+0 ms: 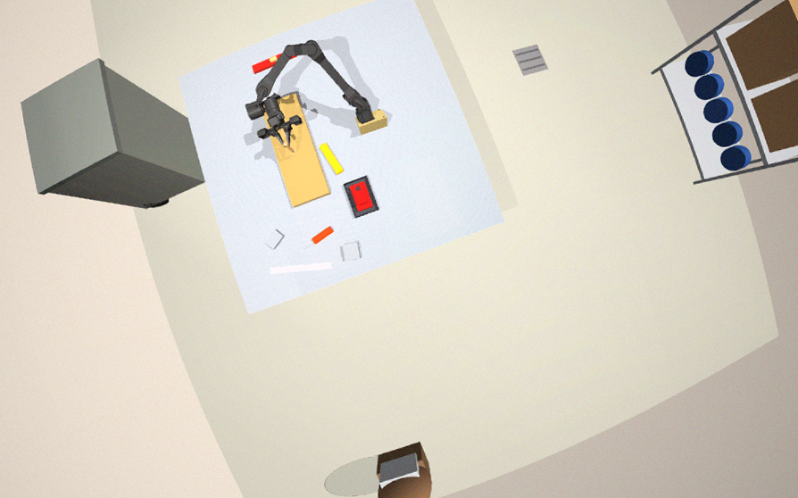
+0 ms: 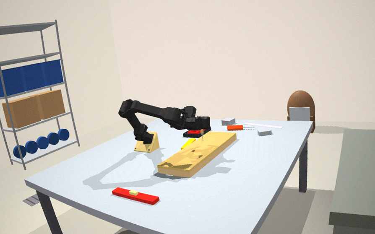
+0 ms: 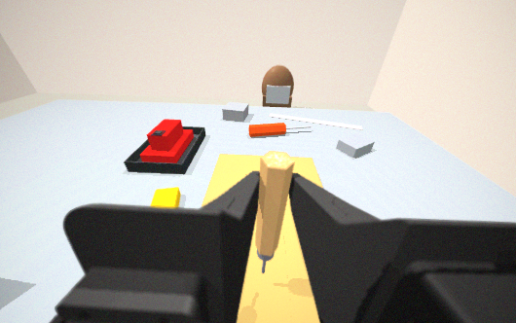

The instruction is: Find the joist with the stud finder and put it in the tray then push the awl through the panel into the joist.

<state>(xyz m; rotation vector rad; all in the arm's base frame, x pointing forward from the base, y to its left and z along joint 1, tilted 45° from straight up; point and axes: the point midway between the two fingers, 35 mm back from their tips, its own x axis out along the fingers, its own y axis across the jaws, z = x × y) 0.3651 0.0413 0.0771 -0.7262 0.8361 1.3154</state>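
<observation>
My gripper tip is 60 mm above the awl. The rest, counted from my gripper tip: red stud finder: 280 mm to the left, 190 mm behind, 120 mm below; dark grey tray: 300 mm to the left, 190 mm behind, 160 mm below; yellow block: 160 mm below, 140 mm behind, 70 mm to the left.
</observation>
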